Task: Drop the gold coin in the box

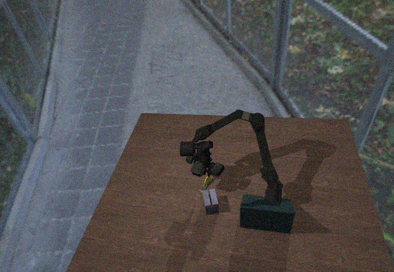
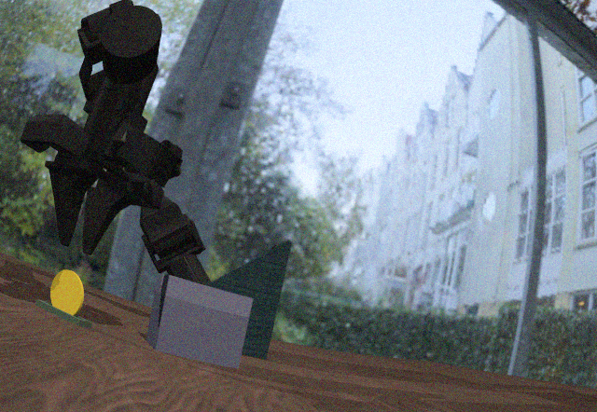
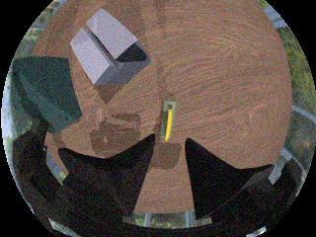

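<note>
The gold coin is 50 mm below my gripper tip.
</note>
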